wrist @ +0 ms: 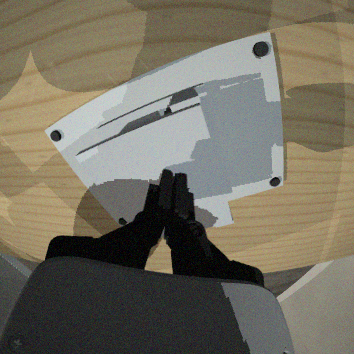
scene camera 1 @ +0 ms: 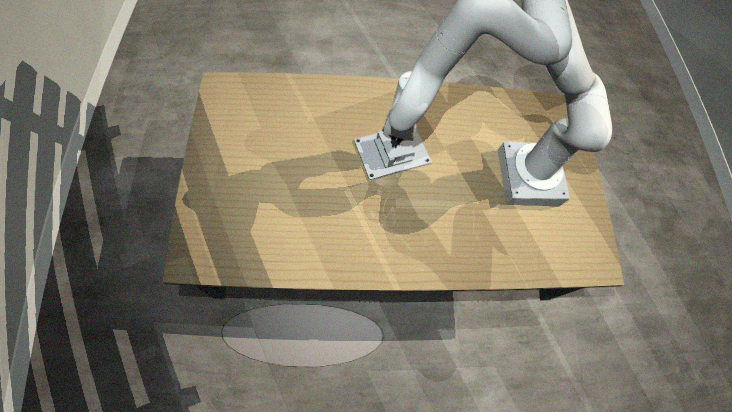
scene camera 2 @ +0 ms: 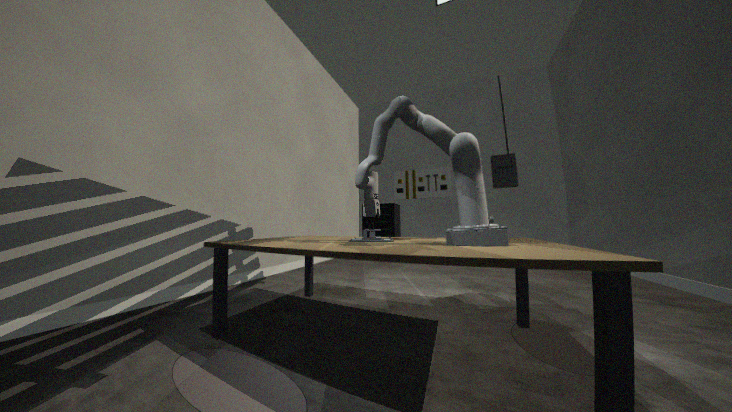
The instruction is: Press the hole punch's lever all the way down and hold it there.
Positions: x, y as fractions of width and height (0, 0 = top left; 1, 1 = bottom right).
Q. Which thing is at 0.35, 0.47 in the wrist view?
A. A flat grey lever.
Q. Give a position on a flat base plate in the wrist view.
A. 0.68, 0.22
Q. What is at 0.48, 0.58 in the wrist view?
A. My gripper.
